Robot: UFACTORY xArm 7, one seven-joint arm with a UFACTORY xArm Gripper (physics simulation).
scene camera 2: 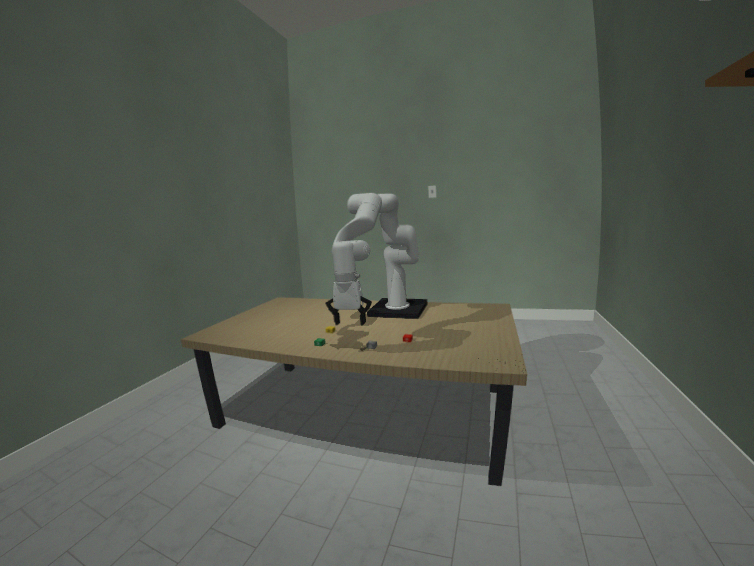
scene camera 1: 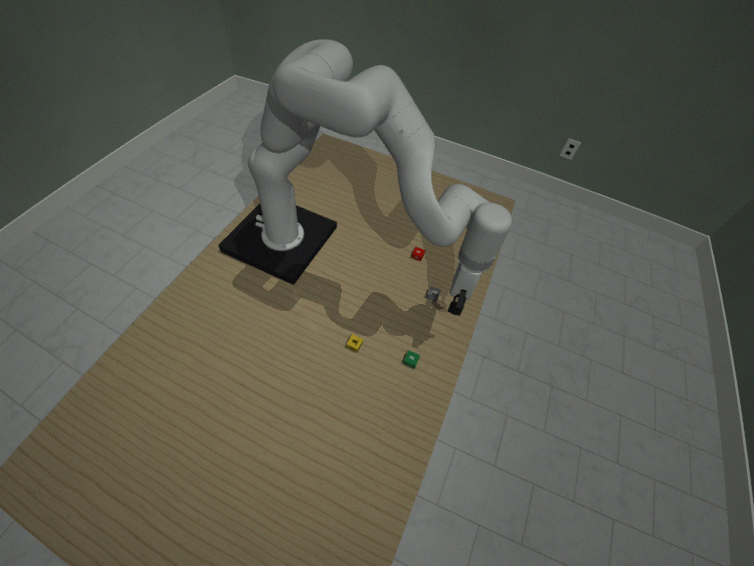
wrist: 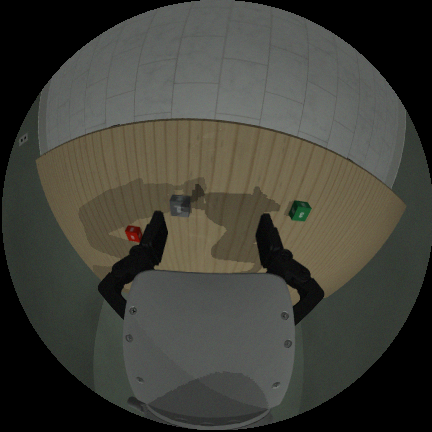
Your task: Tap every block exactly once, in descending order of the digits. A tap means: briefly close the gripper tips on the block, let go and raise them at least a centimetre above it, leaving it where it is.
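Observation:
My gripper (scene camera 1: 456, 310) (scene camera 2: 350, 322) (wrist: 211, 222) is open and empty, raised above the table near its far long edge in scene view 1. The grey block (scene camera 1: 433, 293) (scene camera 2: 371, 344) (wrist: 180, 205) lies just beyond the left finger's tip in the wrist view, partly in shadow; its digit is hard to read. The green block (scene camera 1: 411, 358) (scene camera 2: 319, 342) (wrist: 300, 211) lies right of the right finger, with what looks like a 3. The red block (scene camera 1: 417, 253) (scene camera 2: 407, 338) (wrist: 133, 233), apparently marked 0, lies left of the left finger. The yellow block (scene camera 1: 354, 342) (scene camera 2: 330, 329) has an unreadable digit and does not show in the wrist view.
The blocks rest apart on the wooden table (scene camera 1: 243, 426) (scene camera 2: 462, 359) (wrist: 220, 140). The arm stands on a black base plate (scene camera 1: 243, 243) (scene camera 2: 420, 308). The arm's shadow falls across the table between the blocks. Tiled floor lies beyond the table edge.

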